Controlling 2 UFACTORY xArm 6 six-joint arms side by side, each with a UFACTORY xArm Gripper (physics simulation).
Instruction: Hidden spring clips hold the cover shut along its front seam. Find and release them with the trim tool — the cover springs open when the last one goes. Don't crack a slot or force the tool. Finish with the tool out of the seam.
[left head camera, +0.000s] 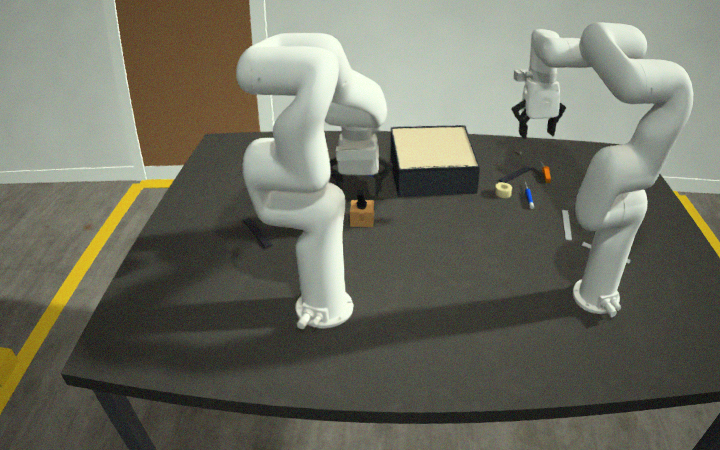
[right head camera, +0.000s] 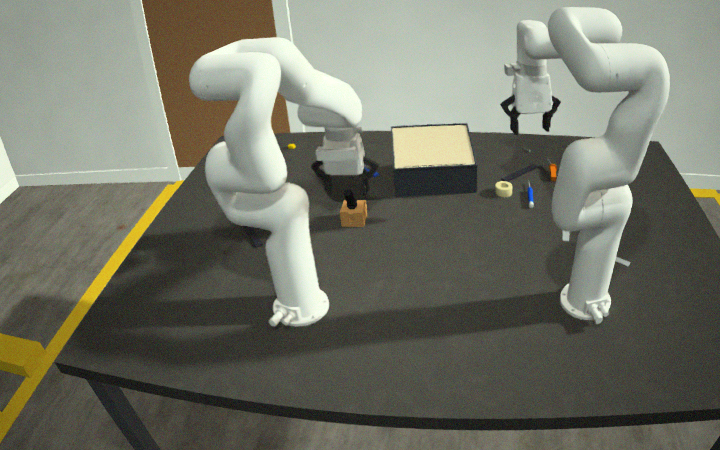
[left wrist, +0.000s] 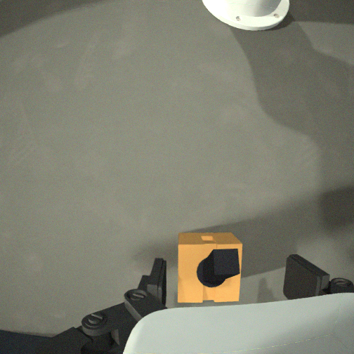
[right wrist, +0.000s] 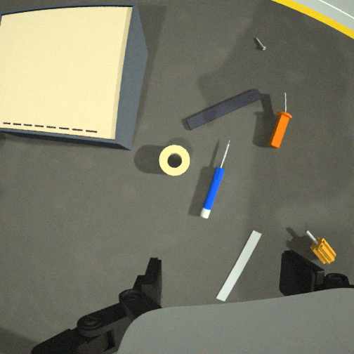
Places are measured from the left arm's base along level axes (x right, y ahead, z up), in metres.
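Pixels of known places: left gripper, fingertip midpoint: (left head camera: 359, 192) (right head camera: 347, 193); right gripper, fingertip midpoint: (left head camera: 536, 135) (right head camera: 530, 131); left arm's base, origin of the base link: (left head camera: 324, 308) (right head camera: 301, 307); right arm's base, origin of the base link: (left head camera: 595, 296) (right head camera: 585, 301).
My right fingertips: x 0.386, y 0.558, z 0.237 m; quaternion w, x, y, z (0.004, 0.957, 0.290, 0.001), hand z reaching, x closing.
Ahead of a thing's pixels: the offset from my right fingertips to its top centre. "spot": to the spot under its first point.
The pale cover @(dz -0.106, dx -0.305, dy +0.076 m) (left head camera: 435, 145) (right head camera: 432, 144) (right wrist: 60, 65) lies flat and closed on the dark box (left head camera: 438, 180) (right head camera: 435, 179) (right wrist: 134, 75). A row of short dark slots shows along its front edge in the right wrist view. A black-handled tool @(dz -0.123, dx -0.424, dy -0.221 m) (left head camera: 361, 202) (right head camera: 349, 200) (left wrist: 225, 264) stands upright in an orange block @(spot: dz -0.206, dx -0.417, dy -0.233 m) (left head camera: 362, 216) (right head camera: 353, 216) (left wrist: 190, 280). My left gripper (left head camera: 360, 189) (right head camera: 346, 192) (left wrist: 227, 277) is open and empty above and just behind the block. My right gripper (left head camera: 537, 133) (right head camera: 530, 128) (right wrist: 222, 275) is open and empty, high at the back right.
Right of the box lie a tape roll @(dz -0.212, dx -0.081, dy +0.061 m) (left head camera: 503, 194) (right wrist: 165, 168), a blue-handled tool @(dz -0.221, dx -0.002, dy +0.076 m) (left head camera: 529, 197) (right wrist: 213, 189), an orange-handled tool @(dz -0.210, dx +0.045, dy +0.231 m) (left head camera: 546, 174) (right wrist: 281, 130), a dark bar @(dz -0.232, dx -0.056, dy +0.192 m) (right head camera: 520, 172) (right wrist: 222, 109) and a pale strip @(dz -0.236, dx +0.128, dy -0.040 m) (left head camera: 566, 225) (right wrist: 239, 265). Another dark strip @(dz -0.232, dx -0.671, dy -0.353 m) (left head camera: 258, 233) lies left.
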